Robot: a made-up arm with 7 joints.
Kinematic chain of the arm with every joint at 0, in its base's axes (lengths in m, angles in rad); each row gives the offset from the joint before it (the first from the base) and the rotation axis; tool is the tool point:
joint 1: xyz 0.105 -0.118 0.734 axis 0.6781 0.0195 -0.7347
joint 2: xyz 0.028 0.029 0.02 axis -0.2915 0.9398 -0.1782
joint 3: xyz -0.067 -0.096 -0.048 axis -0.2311 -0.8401 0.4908
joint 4: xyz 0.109 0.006 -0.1 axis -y
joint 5: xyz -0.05 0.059 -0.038 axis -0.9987 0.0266 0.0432
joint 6: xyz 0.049 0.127 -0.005 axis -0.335 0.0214 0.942
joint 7: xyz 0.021 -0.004 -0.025 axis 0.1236 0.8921 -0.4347
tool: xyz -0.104 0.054 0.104
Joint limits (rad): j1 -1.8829..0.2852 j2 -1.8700..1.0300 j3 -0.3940..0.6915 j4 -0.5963..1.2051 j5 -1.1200..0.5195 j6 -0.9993..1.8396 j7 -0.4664..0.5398
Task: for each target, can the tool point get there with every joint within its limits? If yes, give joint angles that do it. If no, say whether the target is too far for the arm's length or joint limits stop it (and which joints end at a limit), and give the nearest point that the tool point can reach.
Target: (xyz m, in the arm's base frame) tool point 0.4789 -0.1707 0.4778
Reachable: no: joint limits stop it (at a limit: joint 1, joint 3, joint 4, joint 5, joint 7) | nearest point 0.3151 -0.0874 0.6096 | short by 0.226 m
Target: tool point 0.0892 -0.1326 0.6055
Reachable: yes | joints -0.2039 -0.1603 -0.1874 0.4710 -0.8255 1.3364 -0.1814
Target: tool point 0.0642 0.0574 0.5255
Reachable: yes | joints -0.7902 -0.8012 0.3142 -0.0023 0.3172 -0.5018 0.0278
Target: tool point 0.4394 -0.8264 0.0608
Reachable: no: too far | nearest point 0.2116 -0.3461 0.4832 | short by 0.679 m
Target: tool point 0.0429 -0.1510 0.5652
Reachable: yes | joints -1.3750 0.7951 -0.2470 -0.2224 -0.0453 -0.5835 0.0686
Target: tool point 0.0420 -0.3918 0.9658
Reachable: no: joint limits stop it (at a limit: joint 1, joint 2, joint 3, joint 4, joint 5, joint 7) | nearest point 0.0614 -0.3006 0.8453 | short by 0.152 m
